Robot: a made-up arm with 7 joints.
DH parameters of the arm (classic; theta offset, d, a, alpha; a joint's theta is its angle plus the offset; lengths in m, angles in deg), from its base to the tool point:
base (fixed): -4.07 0 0 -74.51
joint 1: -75.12 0.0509 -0.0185 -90
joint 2: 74 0 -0.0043 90
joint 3: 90 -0.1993 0.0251 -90
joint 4: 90 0.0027 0.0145 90
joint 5: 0 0.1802 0 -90
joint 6: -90 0 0.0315 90
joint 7: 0 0 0 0
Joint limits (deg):
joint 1: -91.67..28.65
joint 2: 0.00..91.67
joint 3: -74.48..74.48
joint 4: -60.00..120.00
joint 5: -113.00..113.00
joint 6: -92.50..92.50
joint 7: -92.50..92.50
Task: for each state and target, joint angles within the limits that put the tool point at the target. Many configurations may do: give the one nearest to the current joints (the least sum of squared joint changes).
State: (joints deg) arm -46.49 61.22 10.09 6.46 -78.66 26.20 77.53
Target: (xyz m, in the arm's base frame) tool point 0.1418 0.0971 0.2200
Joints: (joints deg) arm -85.86 68.59 8.86 -27.39 -80.46 23.19 77.53
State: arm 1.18 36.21 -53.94 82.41 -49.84 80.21 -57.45
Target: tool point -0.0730 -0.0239 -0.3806
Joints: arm 0.42 0.00 -58.17 62.57 -52.89 71.96 -57.45
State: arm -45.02 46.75 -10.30 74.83 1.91 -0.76 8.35
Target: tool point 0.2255 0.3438 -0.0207
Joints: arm -18.04 68.15 23.69 25.31 0.63 -15.22 8.35
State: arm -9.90 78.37 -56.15 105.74 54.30 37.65 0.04
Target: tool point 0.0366 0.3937 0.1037
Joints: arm -31.69 91.67 -74.48 120.00 67.03 85.79 0.04
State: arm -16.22 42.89 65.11 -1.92 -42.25 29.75 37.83
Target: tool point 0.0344 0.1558 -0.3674
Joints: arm 5.63 0.00 33.41 31.26 -42.64 37.55 37.83
